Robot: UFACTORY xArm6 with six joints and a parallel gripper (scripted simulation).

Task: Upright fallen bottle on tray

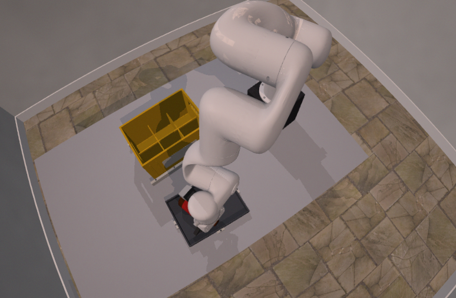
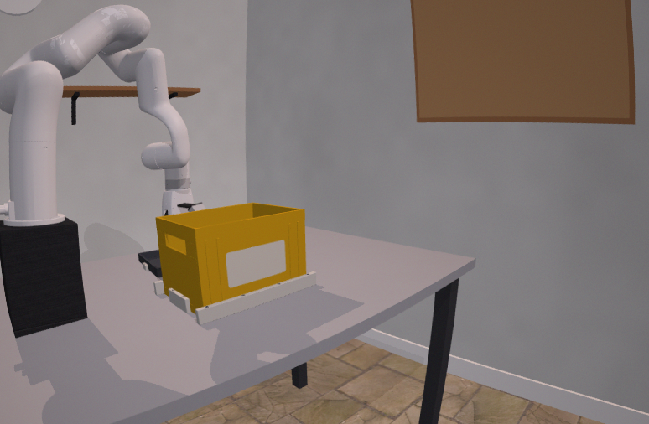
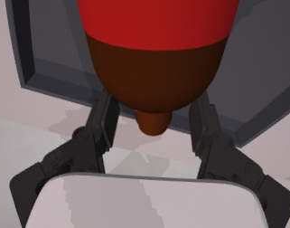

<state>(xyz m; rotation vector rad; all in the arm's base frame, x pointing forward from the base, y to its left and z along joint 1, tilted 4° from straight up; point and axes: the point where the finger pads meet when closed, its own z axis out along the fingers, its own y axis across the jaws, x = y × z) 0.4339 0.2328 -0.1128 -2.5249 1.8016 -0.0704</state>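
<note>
Right now my hand is 2 cm short of the brown bottle, 5 cm to the left of it and 1 cm above it. Round my hand: yellow crate: 2 cm behind, 35 cm to the right, 3 cm above; then dark tray: 1 cm behind, 5 cm to the right, 4 cm below.
</note>
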